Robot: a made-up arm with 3 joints. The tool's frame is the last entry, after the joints. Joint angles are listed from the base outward. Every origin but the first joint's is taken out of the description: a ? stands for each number. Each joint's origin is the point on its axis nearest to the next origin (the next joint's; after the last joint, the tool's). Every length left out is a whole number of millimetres.
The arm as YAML. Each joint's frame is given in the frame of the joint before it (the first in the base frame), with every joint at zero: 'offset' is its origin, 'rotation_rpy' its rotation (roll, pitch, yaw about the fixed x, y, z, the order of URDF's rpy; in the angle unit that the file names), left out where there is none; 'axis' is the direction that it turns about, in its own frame. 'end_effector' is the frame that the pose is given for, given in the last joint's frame.
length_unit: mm
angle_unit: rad
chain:
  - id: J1
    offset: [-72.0, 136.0, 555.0]
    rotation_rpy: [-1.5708, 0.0, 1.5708]
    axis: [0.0, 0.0, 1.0]
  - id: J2
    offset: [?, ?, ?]
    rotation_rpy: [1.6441, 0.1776, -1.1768]
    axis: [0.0, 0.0, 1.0]
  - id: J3
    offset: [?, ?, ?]
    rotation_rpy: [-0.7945, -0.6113, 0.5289]
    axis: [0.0, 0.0, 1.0]
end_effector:
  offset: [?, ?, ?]
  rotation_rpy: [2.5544, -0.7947, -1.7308]
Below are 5 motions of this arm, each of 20 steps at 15 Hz.
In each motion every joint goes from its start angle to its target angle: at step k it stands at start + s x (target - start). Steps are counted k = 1, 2, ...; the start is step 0. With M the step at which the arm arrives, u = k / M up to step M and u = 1 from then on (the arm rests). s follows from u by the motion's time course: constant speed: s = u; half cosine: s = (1 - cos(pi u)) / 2; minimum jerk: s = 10 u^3 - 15 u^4 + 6 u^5.
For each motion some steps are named. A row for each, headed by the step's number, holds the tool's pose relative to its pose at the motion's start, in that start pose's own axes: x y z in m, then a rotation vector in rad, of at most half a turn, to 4 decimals.
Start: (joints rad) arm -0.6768 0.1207 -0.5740
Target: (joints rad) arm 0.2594 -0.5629 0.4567
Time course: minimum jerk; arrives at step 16
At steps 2, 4, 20:
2: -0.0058 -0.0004 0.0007 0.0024 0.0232 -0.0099
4: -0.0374 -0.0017 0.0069 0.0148 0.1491 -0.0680
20: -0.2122 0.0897 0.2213 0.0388 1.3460 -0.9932

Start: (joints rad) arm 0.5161 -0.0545 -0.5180
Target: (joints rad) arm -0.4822 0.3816 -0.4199
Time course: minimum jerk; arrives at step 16
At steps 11, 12, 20:
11: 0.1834 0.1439 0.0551 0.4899 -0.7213 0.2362
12: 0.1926 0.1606 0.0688 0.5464 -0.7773 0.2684
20: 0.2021 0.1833 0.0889 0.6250 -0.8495 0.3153

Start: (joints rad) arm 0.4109 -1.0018 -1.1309
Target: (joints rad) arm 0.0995 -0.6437 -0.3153
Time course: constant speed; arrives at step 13
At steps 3, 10, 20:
3: -0.0030 0.0191 -0.0041 0.0930 0.0055 -0.1911
10: 0.0230 0.0722 -0.0059 0.3729 -0.0559 -0.5938
20: 0.0470 0.0940 -0.0004 0.5205 -0.1088 -0.7387

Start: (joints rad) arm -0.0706 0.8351 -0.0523
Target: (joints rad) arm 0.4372 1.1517 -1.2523
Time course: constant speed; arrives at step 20
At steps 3, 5, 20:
3: 0.0174 -0.0292 0.0099 -0.1508 -0.1053 0.0288
5: 0.0279 -0.0482 0.0202 -0.2567 -0.1702 0.0470
20: 0.0614 -0.1433 0.1710 -1.1685 -0.4928 0.1732

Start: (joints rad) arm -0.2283 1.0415 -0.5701
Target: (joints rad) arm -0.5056 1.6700 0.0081
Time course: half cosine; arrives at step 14
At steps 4, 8, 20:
4: 0.0010 0.0443 -0.0100 0.1801 -0.0158 -0.1247
8: 0.0161 0.1486 -0.0040 0.6102 -0.0279 -0.3822
20: 0.0428 0.2344 0.0385 1.0290 -0.0125 -0.5930

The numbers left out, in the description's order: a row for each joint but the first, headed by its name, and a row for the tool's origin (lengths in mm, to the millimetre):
J2: -127.0 -24.0 0.0
J3: 3.0 57.0 0.0
tool: 148.0 71.0 0.0

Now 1 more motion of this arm.
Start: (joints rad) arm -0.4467 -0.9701 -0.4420
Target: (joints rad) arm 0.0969 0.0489 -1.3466
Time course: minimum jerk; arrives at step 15
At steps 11, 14, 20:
11: -0.0055 0.0521 -0.0200 -0.1097 -0.1824 -0.3954
14: -0.0133 0.0536 -0.0172 -0.1635 -0.1661 -0.4613
20: -0.0135 0.0536 -0.0171 -0.1648 -0.1656 -0.4628

